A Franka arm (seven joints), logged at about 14 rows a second.
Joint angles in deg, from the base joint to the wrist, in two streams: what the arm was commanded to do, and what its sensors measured. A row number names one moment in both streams.
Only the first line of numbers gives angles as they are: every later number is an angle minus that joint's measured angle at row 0.
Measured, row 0:
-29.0, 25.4, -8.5, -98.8, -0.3, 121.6, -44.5
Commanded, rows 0 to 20:
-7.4, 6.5, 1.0, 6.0, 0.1, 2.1, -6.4
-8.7, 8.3, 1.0, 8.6, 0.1, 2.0, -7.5
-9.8, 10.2, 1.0, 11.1, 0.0, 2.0, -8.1
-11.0, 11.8, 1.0, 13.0, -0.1, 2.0, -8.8
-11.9, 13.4, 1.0, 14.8, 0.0, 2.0, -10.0
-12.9, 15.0, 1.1, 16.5, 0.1, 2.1, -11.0
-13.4, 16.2, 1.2, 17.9, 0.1, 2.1, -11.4
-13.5, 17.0, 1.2, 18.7, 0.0, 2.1, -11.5
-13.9, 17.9, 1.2, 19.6, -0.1, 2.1, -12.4
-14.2, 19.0, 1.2, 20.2, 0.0, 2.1, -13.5
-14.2, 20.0, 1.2, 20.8, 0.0, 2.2, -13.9
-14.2, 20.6, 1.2, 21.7, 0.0, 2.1, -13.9
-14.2, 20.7, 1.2, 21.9, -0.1, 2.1, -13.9
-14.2, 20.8, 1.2, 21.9, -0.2, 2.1, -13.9
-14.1, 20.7, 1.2, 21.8, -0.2, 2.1, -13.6
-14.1, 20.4, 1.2, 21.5, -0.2, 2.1, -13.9
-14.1, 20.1, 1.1, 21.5, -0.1, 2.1, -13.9
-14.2, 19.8, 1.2, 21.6, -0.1, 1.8, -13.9
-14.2, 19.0, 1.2, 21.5, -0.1, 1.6, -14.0
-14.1, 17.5, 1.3, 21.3, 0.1, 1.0, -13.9
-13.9, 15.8, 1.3, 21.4, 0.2, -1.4, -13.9
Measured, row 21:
-13.1, 19.4, 0.3, 21.4, 0.0, 2.3, -12.7
